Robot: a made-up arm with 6 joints. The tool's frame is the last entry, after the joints. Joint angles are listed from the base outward. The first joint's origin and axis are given. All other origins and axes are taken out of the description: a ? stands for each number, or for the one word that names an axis. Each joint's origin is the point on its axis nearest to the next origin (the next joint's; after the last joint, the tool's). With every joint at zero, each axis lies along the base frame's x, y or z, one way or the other. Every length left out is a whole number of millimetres.
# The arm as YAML. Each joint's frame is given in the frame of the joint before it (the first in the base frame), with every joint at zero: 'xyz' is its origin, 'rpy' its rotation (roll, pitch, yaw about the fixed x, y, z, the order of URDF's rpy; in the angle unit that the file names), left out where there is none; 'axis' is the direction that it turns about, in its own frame. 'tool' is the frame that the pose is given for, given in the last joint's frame.
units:
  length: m
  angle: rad
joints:
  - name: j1
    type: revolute
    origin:
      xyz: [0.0, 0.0, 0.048]
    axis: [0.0, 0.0, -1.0]
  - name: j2
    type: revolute
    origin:
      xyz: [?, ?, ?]
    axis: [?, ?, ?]
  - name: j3
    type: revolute
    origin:
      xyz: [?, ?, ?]
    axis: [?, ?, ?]
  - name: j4
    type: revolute
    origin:
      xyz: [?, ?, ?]
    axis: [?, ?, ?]
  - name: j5
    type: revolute
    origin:
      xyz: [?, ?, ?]
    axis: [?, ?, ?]
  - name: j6
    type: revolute
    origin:
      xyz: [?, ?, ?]
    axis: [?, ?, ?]
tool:
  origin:
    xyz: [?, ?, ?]
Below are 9 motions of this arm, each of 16 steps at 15 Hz.
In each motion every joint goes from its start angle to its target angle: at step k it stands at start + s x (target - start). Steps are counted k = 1, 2, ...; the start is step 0. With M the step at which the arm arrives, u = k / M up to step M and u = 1 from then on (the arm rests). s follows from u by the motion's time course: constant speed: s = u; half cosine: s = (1 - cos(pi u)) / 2; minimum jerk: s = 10 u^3 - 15 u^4 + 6 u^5.
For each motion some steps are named. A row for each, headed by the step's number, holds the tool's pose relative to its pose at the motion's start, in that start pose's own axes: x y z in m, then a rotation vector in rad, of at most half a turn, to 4 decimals.
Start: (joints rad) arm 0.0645 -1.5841 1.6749 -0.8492 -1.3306 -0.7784
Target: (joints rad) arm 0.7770 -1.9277 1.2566 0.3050 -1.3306 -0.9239
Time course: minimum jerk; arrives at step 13
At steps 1, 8, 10, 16:
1: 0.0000 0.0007 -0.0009 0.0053 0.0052 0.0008
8: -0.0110 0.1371 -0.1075 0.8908 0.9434 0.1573
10: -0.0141 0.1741 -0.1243 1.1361 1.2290 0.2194
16: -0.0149 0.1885 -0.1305 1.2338 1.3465 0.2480

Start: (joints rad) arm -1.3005 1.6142 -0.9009 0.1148 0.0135 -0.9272
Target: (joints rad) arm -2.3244 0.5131 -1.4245 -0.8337 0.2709 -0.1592
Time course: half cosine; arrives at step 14
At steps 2, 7, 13, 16:
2: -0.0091 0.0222 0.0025 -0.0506 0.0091 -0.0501
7: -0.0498 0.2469 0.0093 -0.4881 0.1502 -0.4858
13: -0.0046 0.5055 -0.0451 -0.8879 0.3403 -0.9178
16: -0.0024 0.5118 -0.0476 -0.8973 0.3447 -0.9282

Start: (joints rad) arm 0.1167 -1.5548 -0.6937 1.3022 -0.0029 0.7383
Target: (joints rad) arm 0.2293 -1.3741 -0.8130 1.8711 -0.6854 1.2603
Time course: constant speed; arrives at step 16
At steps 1, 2, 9, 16:
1: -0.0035 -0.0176 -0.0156 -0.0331 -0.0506 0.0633
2: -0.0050 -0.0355 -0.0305 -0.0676 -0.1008 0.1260
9: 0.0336 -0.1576 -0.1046 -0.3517 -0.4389 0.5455
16: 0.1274 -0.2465 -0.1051 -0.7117 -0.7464 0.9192

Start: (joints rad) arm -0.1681 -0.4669 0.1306 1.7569 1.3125 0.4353
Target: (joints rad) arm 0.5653 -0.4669 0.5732 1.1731 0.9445 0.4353
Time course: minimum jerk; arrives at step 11
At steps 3, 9, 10, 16:
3: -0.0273 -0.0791 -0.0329 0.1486 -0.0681 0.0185
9: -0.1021 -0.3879 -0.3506 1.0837 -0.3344 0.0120
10: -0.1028 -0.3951 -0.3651 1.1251 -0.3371 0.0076
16: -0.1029 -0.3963 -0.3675 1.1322 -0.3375 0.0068

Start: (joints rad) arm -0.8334 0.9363 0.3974 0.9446 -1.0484 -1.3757
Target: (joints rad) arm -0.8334 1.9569 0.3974 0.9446 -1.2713 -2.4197
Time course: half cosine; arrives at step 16
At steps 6, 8, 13, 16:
6: 0.0830 0.0049 0.0909 0.3295 0.0763 -0.4825
8: 0.1552 -0.0271 0.1559 0.5260 0.1733 -0.7771
13: 0.3282 -0.2181 0.2576 0.9242 0.5241 -1.3784
16: 0.3597 -0.2753 0.2630 0.9985 0.6205 -1.4894

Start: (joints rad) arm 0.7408 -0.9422 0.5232 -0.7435 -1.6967 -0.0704
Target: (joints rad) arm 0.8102 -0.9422 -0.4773 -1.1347 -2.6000 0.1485
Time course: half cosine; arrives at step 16
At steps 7, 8, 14, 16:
7: -0.1266 -0.0125 -0.0299 -0.2307 -0.0532 -0.1047
8: -0.1577 -0.0163 -0.0278 -0.2946 -0.0556 -0.1102
14: -0.2965 -0.0353 0.0404 -0.5902 -0.0059 -0.0339
16: -0.3065 -0.0366 0.0504 -0.6119 0.0025 -0.0206

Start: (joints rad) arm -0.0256 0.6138 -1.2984 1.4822 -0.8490 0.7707
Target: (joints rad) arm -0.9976 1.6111 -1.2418 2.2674 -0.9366 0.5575
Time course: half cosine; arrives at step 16
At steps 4, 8, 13, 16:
4: -0.0062 -0.0023 -0.0281 -0.0040 -0.1971 -0.0950
8: -0.0045 -0.0185 -0.0631 -0.1189 -0.6205 -0.3049
13: -0.0221 -0.0548 -0.0347 -0.4195 -0.9658 -0.4877
16: -0.0317 -0.0608 -0.0206 -0.4963 -1.0085 -0.5136

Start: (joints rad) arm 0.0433 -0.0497 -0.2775 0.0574 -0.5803 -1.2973
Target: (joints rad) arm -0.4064 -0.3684 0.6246 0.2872 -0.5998 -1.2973
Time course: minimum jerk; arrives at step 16
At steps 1, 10, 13, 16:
1: -0.0006 0.0000 -0.0001 -0.0007 -0.0013 0.0027
10: -0.1629 -0.1293 -0.0490 -0.1639 -0.4387 0.8928
13: -0.1783 -0.2055 -0.0746 -0.1878 -0.5953 1.1609
16: -0.1785 -0.2230 -0.0806 -0.1912 -0.6312 1.2170

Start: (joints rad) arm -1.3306 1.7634 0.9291 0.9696 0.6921 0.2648
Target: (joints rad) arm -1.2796 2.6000 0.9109 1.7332 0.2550 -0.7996
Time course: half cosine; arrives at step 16
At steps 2, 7, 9, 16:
2: -0.0057 0.0013 -0.0215 -0.0152 -0.0421 -0.0084
7: -0.0228 0.0154 -0.2437 -0.0815 -0.4878 -0.1004
9: -0.0011 0.0256 -0.3635 -0.0539 -0.7437 -0.1481
16: 0.0981 0.0594 -0.5751 0.1401 -1.2591 -0.2016

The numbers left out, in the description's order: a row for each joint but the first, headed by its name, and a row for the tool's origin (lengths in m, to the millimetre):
j2: xyz -0.222 0.101 0.0, axis 1.0 0.0 0.0
j3: xyz 0.0 0.028 0.189, axis -1.0 0.0 0.0
j4: xyz 0.0 -0.034 0.234, axis 0.0 0.0 1.0
j5: xyz 0.181 -0.2 0.0, axis 0.0 1.0 0.0
j6: xyz -0.064 0.0 0.108, axis 0.0 0.0 1.0
tool: xyz -0.296 0.005 0.0

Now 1 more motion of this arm.
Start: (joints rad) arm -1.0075 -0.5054 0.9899 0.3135 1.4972 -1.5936
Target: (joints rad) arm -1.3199 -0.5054 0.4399 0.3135 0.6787 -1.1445
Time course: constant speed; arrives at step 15
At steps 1, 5, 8, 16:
1: 0.0076 -0.0208 -0.0173 0.0856 0.0016 0.0585
5: 0.0495 -0.0881 -0.1092 0.4279 -0.0094 0.2914
8: 0.0907 -0.1138 -0.1969 0.6845 -0.0354 0.4631
16: 0.1999 -0.0632 -0.4190 1.2833 -0.1490 0.8412

